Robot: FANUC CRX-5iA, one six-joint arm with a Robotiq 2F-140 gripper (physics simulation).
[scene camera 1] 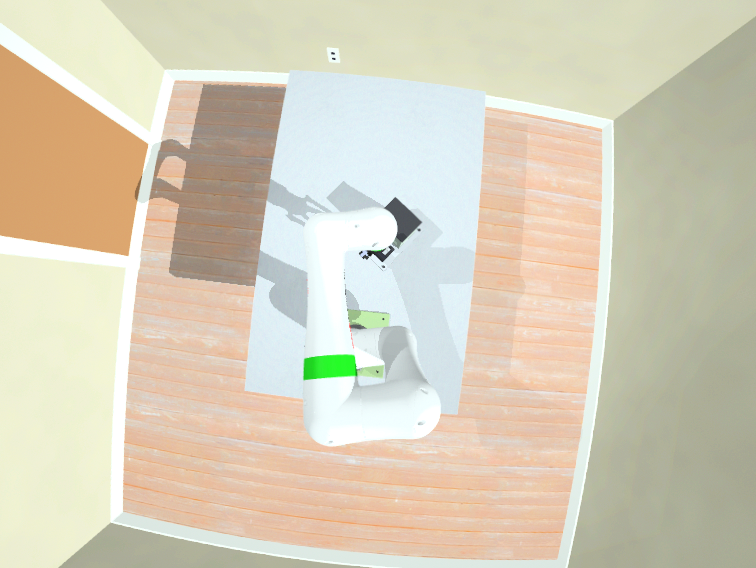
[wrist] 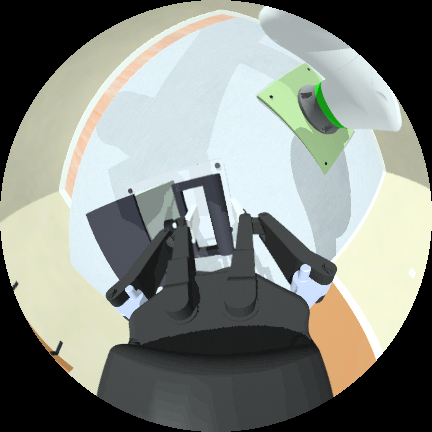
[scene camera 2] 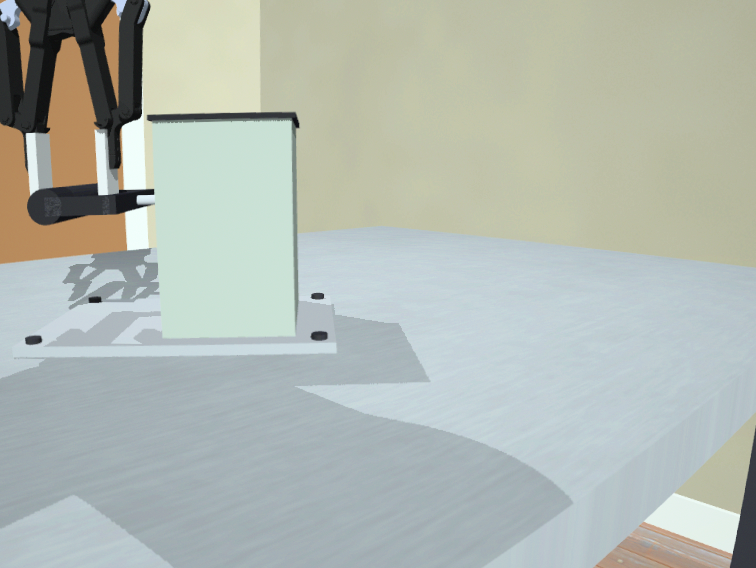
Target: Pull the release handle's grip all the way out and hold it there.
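Observation:
The release handle is a dark rectangular frame whose outer bar is the round grip (scene camera 1: 384, 254) (scene camera 2: 44, 206) (wrist: 220, 215). It stands out from a pale green box (scene camera 2: 226, 232) (wrist: 156, 210) with a black lid (scene camera 1: 406, 219) (wrist: 117, 235). A short stretch of white rod (scene camera 2: 145, 199) shows between frame and box. My gripper (scene camera 2: 73, 183) (wrist: 214, 209) points down, partly open, its white fingertips at the handle. In the wrist view one finger is over the frame's opening and the other is at the grip's outer side. Whether either touches the grip cannot be told.
The box stands on a white base plate (scene camera 2: 244, 349) (wrist: 226, 175) with black bolts, on the pale table (scene camera 1: 378, 134) (scene camera 2: 550, 317). The arm's green mounting plate (scene camera 1: 372, 318) (wrist: 285, 92) is at the table's near end. The white arm (scene camera 1: 326, 305) reaches over the table.

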